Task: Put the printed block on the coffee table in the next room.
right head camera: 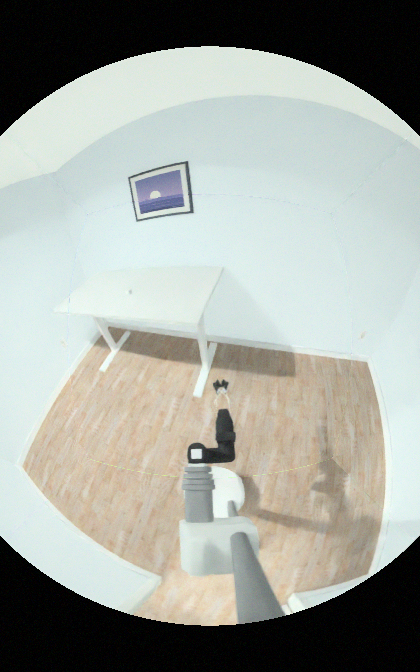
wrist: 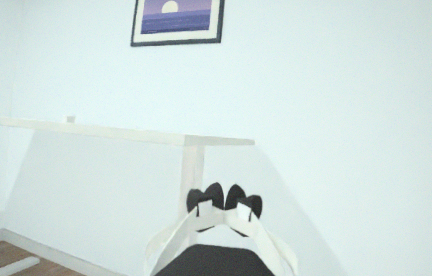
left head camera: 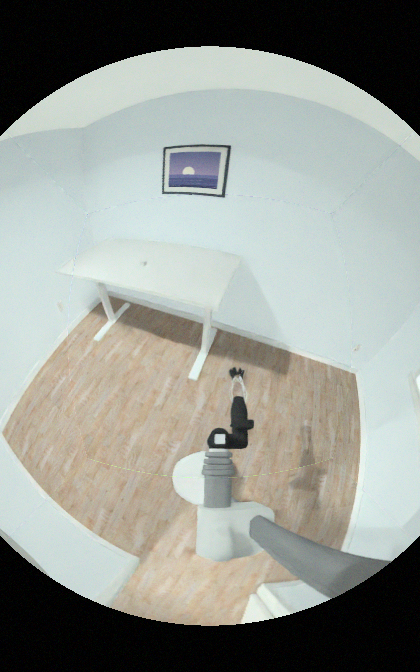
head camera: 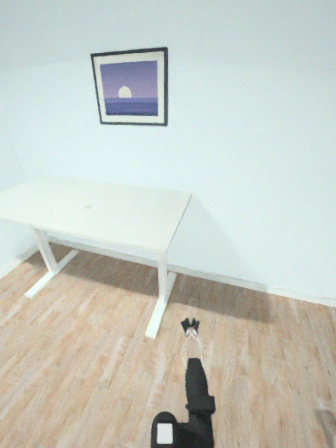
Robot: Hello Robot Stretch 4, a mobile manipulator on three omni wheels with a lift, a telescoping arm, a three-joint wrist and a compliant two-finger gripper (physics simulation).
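Frame: origin at the robot's base, x right, y ahead, z up, level; metres.
Where they show: gripper, between the fingertips: (wrist: 224, 199) (head camera: 189, 318).
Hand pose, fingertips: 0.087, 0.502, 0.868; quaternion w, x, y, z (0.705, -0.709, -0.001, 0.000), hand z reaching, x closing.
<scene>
After its pixels a point has its place, as x, y, z.
A small pale grey block (head camera: 88, 206) {-0.525, 1.243, 0.942} (left head camera: 144, 263) (right head camera: 130, 291) (wrist: 70, 119) {-0.524, 1.245, 0.937} sits on the white desk (head camera: 135, 217) {-0.194, 1.132, 0.923} (left head camera: 190, 275) (right head camera: 170, 292) (wrist: 130, 133) {-0.135, 0.854, 0.913}, left of the middle of its top. It is too small to tell its print. My gripper (head camera: 190, 325) {0.087, 0.502, 0.868} (left head camera: 237, 372) (right head camera: 221, 385) (wrist: 224, 199) {0.087, 0.502, 0.868} is shut, its dark fingertips close together with nothing between them. It hangs in front of the desk near its right leg, to the right of the block and apart from both. The coffee table does not show in these views.
The desk's right foot (head camera: 155, 320) (left head camera: 199, 366) (right head camera: 201, 381) reaches forward over the wood floor, left of the gripper. A framed picture (head camera: 130, 87) {-0.254, 1.689, 1.634} (left head camera: 196, 170) hangs on the back wall. A white wall end (left head camera: 120, 572) (right head camera: 145, 590) stands at the lower left, beside a doorway gap.
</scene>
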